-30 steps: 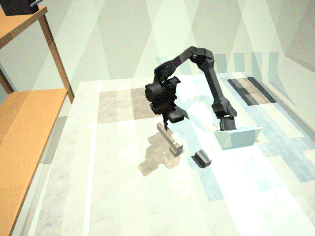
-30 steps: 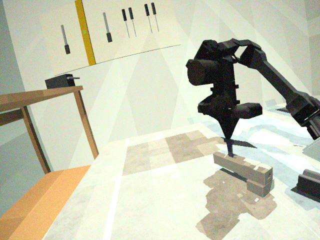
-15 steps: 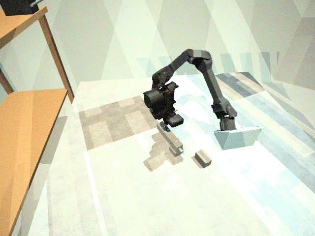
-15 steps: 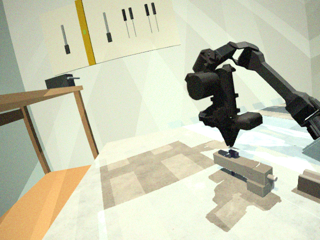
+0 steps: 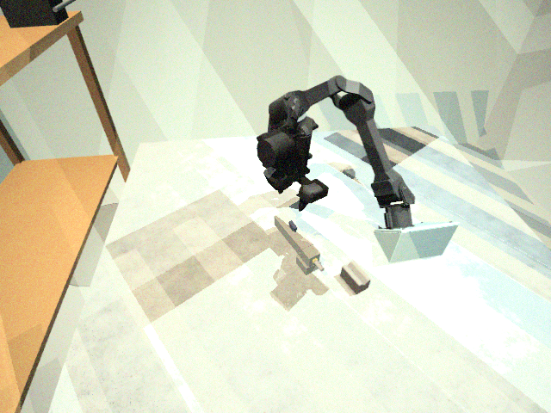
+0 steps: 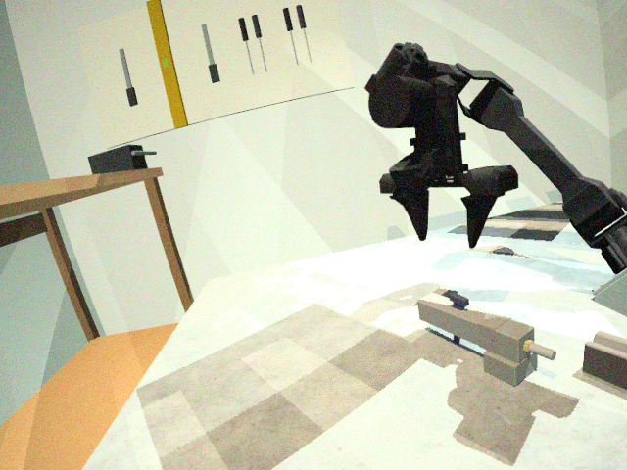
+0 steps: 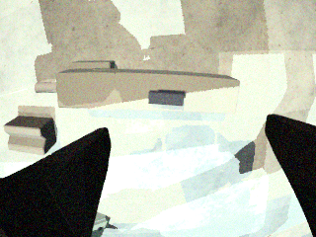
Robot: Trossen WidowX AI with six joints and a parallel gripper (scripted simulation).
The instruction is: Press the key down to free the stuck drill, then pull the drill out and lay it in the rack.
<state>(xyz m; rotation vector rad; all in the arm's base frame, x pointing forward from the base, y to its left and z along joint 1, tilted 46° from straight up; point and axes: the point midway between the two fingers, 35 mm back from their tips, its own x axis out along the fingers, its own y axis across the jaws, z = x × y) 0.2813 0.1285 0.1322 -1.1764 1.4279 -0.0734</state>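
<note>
The drill lies 5 cm behind my gripper tip, 8 cm to the left of it and 12 cm below it. The rest, counted from my gripper tip: fixture block 2 cm behind, 3 cm to the left, 12 cm below; then blue key 1 cm behind, 11 cm below; then rack 17 cm behind, 13 cm to the left, 14 cm below.
</note>
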